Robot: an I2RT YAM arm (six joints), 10 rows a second.
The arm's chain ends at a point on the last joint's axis. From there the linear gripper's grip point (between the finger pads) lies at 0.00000 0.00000 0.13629 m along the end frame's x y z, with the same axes.
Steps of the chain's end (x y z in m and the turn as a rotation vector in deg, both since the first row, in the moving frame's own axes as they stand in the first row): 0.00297, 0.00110, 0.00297, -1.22, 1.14, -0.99; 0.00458, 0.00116, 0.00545, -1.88, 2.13, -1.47; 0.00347, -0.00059, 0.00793, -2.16, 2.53, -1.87; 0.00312, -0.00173, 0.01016, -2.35, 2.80, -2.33; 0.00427, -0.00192, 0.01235, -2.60, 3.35, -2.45; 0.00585, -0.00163, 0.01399, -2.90, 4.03, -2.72; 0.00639, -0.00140, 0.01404, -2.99, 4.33, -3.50
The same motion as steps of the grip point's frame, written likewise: 0.00571, 0.00398, 0.00291, -1.22, 1.14, -0.99; 0.00970, 0.00556, 0.00528, -1.88, 2.13, -1.47; 0.00957, 0.00445, 0.00770, -2.16, 2.53, -1.87; 0.00989, 0.00372, 0.00988, -2.35, 2.80, -2.33; 0.01236, 0.00409, 0.01198, -2.60, 3.35, -2.45; 0.01558, 0.00503, 0.01348, -2.90, 4.03, -2.72; 0.01689, 0.00538, 0.01347, -2.99, 4.33, -3.50
